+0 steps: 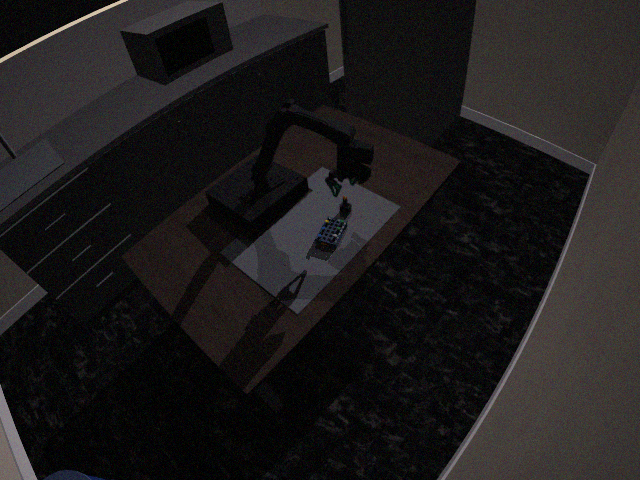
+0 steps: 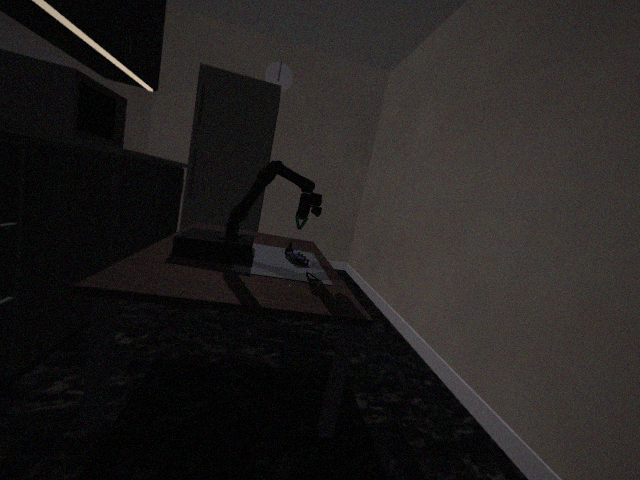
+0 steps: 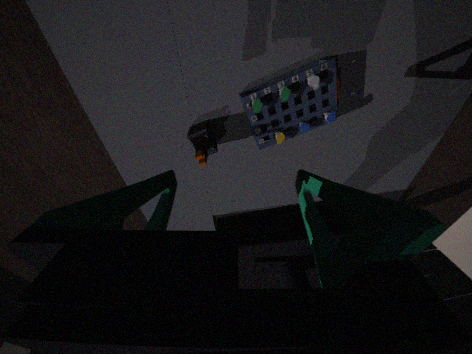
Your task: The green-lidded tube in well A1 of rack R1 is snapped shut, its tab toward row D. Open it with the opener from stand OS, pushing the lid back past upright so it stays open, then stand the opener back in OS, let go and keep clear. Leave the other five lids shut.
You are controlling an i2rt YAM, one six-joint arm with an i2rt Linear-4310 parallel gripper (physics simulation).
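Where they show: gripper, fingertip midpoint: [image 1: 343, 190] [image 2: 299, 229] [image 3: 236, 176]; arm's base at its link origin: [image 1: 263, 188] [image 2: 231, 237] [image 3: 289, 263].
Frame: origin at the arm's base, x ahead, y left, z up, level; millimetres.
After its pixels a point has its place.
Note:
Rack R1 [image 1: 330, 233] {y 80, x 362, z -49 mm} [image 2: 298, 257] {y 70, x 359, z -51 mm} [image 3: 292, 109] {y 95, x 351, z -48 mm} is a blue grid block on the pale mat. The green-lidded tube in A1 [image 3: 257, 106] {y 150, x 352, z -36 mm} is at its corner by label 1; its lid looks down, and its tab is too dark to tell. Another green lid [image 3: 285, 94] {y 116, x 370, z -37 mm}, a white lid [image 3: 313, 81] {y 84, x 390, z -36 mm}, a yellow lid [image 3: 280, 137] {y 106, x 312, z -37 mm} and two blue lids [image 3: 304, 127] {y 73, x 331, z -37 mm} [image 3: 329, 117] {y 41, x 349, z -36 mm} also look down. The opener [image 1: 344, 198] {y 218, x 288, z -2 mm} [image 3: 201, 158] {y 219, x 286, z -4 mm}, orange-tipped, stands upright in dark stand OS [image 1: 345, 208] {y 210, x 301, z -46 mm} [image 3: 199, 131] {y 224, x 309, z -41 mm} beside the rack. My gripper [image 1: 344, 187] {y 188, x 325, z 87 mm} [image 2: 300, 226] {y 188, x 325, z 87 mm} [image 3: 236, 176] {y 188, x 325, z 87 mm} is open and empty, above the mat near OS.
The pale mat [image 1: 273, 232] {y -78, x 177, z -79 mm} [image 2: 268, 267] {y -139, x 238, z -81 mm} lies on the brown table [image 1: 196, 304] {y -507, x 269, z -81 mm} [image 2: 180, 284] {y -555, x 18, z -81 mm}. The arm's dark base block [image 1: 258, 193] {y -36, x 22, z 11 mm} [image 2: 206, 248] {y -184, x -51, z -37 mm} stands at the mat's side. Shadows of the arm and gripper cross the mat and table. A counter with a microwave is behind the arm.

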